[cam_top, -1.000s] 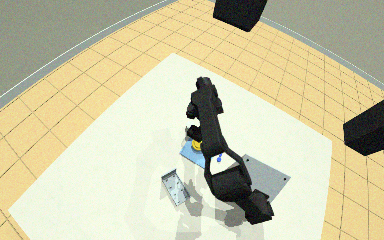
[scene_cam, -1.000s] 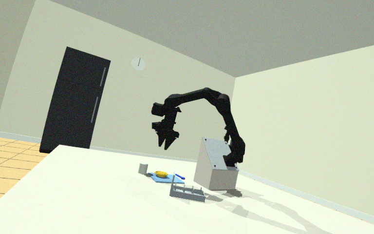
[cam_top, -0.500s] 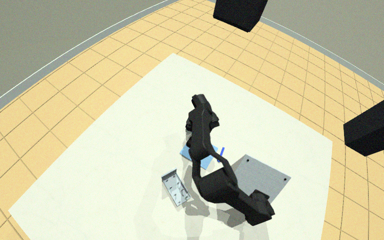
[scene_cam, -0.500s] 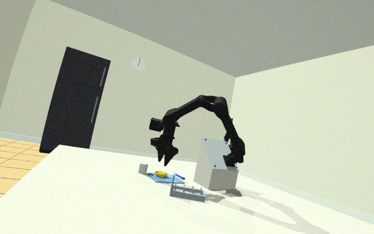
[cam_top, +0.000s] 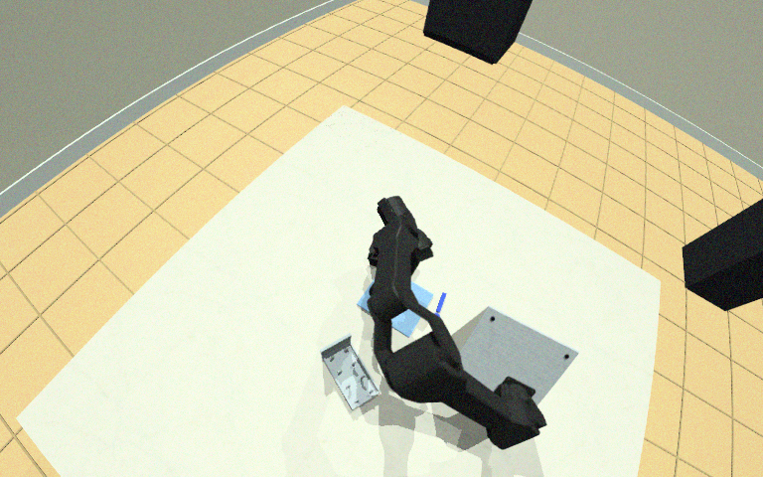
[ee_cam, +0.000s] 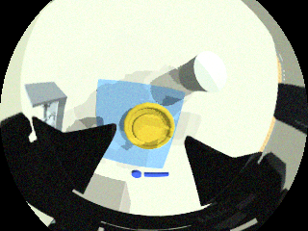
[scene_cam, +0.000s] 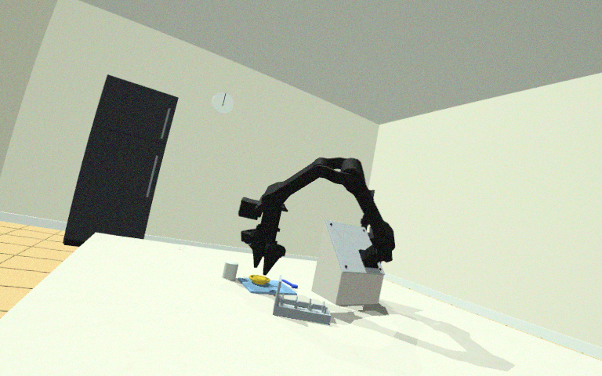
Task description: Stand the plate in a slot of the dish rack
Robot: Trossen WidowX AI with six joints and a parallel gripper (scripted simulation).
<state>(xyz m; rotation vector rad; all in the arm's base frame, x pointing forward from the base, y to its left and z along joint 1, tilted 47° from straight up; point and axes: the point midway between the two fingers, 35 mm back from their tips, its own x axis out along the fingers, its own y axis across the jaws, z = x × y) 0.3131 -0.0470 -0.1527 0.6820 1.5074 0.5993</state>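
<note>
My gripper tip is 20 mm above the yellow plate. The rest, counted from my gripper tip: white cup (80 mm ahead, 50 mm to the right, 20 mm below); light blue mat (20 mm behind, 30 mm to the left, 40 mm below); blue spoon (130 mm behind, 40 mm below).
</note>
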